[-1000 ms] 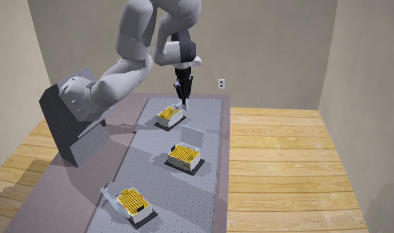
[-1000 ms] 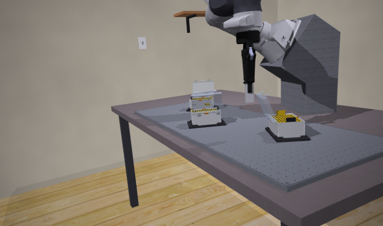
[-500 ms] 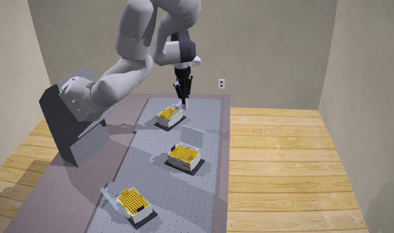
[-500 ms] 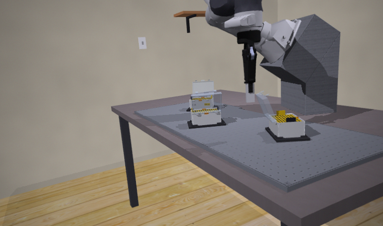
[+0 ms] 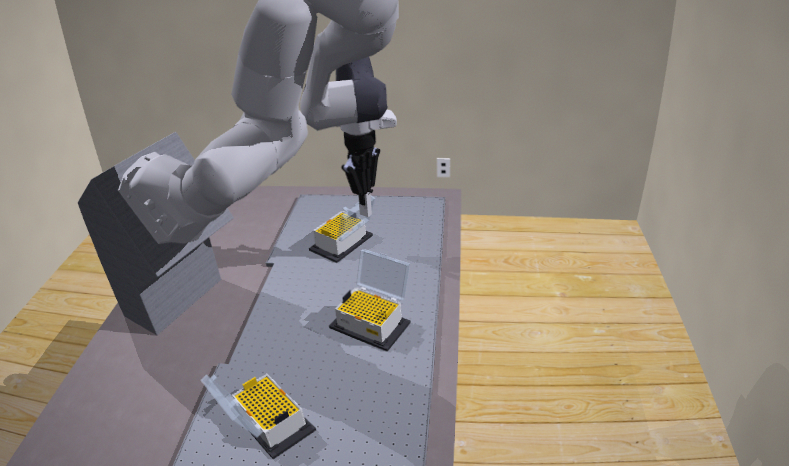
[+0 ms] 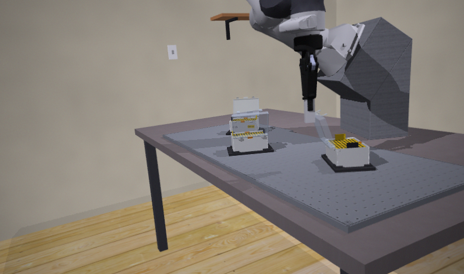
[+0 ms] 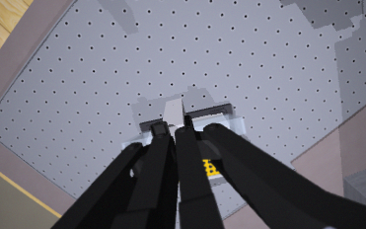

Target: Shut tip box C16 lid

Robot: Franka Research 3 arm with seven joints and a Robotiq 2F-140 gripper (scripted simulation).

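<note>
The tip box is 80 mm behind my hand, 50 mm to the left of it and 90 mm below it.
</note>
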